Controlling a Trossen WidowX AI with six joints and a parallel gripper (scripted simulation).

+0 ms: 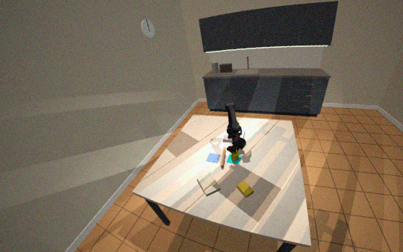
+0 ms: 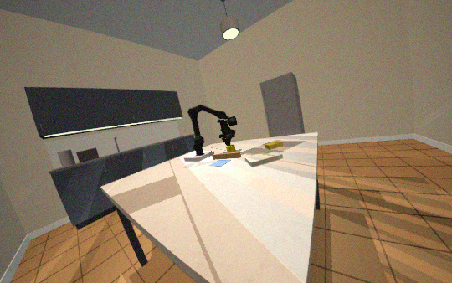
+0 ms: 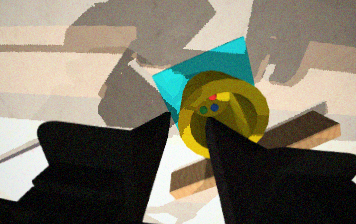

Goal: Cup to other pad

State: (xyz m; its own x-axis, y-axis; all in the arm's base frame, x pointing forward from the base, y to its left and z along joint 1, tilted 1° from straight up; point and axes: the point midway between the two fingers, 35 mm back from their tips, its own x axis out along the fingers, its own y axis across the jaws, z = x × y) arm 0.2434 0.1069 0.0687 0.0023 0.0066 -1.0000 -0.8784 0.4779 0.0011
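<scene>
The olive-yellow cup lies 30 mm below my gripper tip, 20 mm ahead of it and 10 mm to the right of it. From my gripper tip the other things lie so: wooden bar 110 mm to the right, 60 mm below, 40 mm ahead; then white book 340 mm ahead, 150 mm to the right, 50 mm below; then cyan pad 70 mm below, 30 mm ahead, 20 mm to the right.
</scene>
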